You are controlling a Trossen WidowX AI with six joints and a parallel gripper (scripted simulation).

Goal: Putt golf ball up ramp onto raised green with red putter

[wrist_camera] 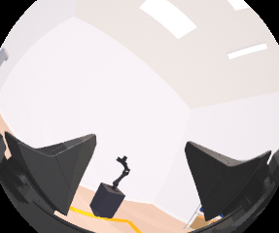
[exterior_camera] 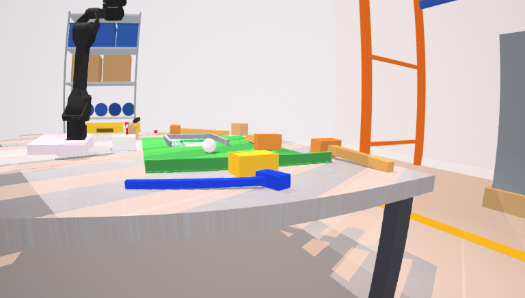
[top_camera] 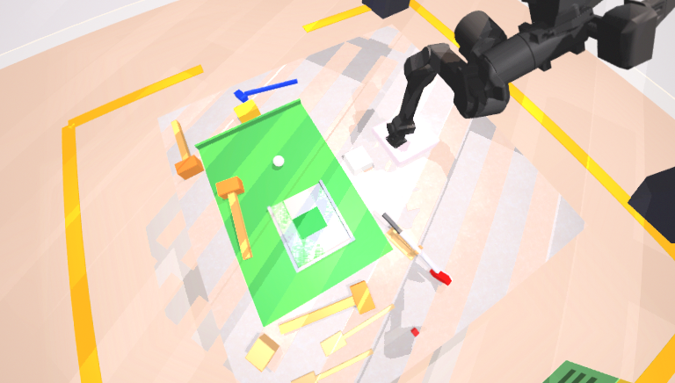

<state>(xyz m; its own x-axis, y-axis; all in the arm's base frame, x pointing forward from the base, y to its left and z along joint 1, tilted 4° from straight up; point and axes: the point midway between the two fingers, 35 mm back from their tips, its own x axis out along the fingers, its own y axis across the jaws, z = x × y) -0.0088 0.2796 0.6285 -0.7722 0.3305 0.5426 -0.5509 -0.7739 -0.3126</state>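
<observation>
My gripper tip is now 670 mm above the wooden stand, 250 mm short of it and 80 mm to the right of it. Also, from my gripper tip: white block: 680 mm below, 260 mm to the right, 200 mm ahead; then red putter: 650 mm below, 240 mm ahead, 120 mm to the left; then small red cube: 700 mm below, 400 mm ahead, 300 mm to the left.
</observation>
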